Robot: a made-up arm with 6 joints.
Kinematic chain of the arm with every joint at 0, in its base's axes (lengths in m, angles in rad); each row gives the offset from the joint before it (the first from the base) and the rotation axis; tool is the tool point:
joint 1: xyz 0 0 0.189 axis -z
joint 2: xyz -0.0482 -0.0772 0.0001 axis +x
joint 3: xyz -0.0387 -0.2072 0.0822 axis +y
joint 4: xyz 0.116 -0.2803 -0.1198 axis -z
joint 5: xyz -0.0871 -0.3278 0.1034 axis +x
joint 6: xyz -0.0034 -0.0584 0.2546 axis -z
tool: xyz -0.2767 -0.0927 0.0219
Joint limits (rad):
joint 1: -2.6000..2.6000
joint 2: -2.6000..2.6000
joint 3: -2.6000..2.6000
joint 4: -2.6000..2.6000
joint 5: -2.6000..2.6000
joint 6: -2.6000..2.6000
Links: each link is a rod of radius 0.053 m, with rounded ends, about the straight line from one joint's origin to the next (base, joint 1, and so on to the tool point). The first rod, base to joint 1, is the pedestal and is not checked.
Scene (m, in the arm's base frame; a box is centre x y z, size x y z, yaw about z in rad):
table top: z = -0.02
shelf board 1: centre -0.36 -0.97 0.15 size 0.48 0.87 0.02 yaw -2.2
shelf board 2: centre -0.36 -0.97 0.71 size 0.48 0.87 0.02 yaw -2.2
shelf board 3: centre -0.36 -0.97 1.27 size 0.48 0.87 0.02 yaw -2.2
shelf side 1: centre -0 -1.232 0.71 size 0.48 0.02 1.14 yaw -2.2
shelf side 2: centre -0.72 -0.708 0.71 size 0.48 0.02 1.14 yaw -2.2
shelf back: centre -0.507 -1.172 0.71 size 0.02 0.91 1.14 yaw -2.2
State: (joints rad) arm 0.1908 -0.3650 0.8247 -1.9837 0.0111 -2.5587
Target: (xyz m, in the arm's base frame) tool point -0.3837 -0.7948 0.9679
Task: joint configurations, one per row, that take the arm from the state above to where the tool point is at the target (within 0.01 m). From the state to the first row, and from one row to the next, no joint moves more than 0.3 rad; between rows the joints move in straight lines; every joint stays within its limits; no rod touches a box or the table.
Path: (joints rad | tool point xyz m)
1: 0.3386 -0.5940 0.7736 -1.7103 -0.0236 -2.3832 | 0.3708 -0.5113 0.2098
2: 0.4863 -0.8230 0.7225 -1.4368 -0.0584 -2.2077 | 0.3056 -0.6942 0.3858
3: 0.6341 -1.0520 0.6714 -1.1634 -0.0931 -2.0322 | 0.2167 -0.7568 0.6556
4: 0.7819 -1.2810 0.6203 -0.8900 -0.1278 -1.8567 | 0.1781 -0.6584 0.9430
5: 0.9296 -1.5099 0.5692 -0.6165 -0.1625 -1.6812 | 0.2483 -0.4292 1.1522
6: 0.8673 -1.3531 0.8214 -0.6500 0.1328 -1.7562 | -0.0646 -0.6535 1.1193
7: 0.8050 -1.1963 1.0736 -0.6834 0.4282 -1.8312 | -0.3837 -0.7948 0.9679

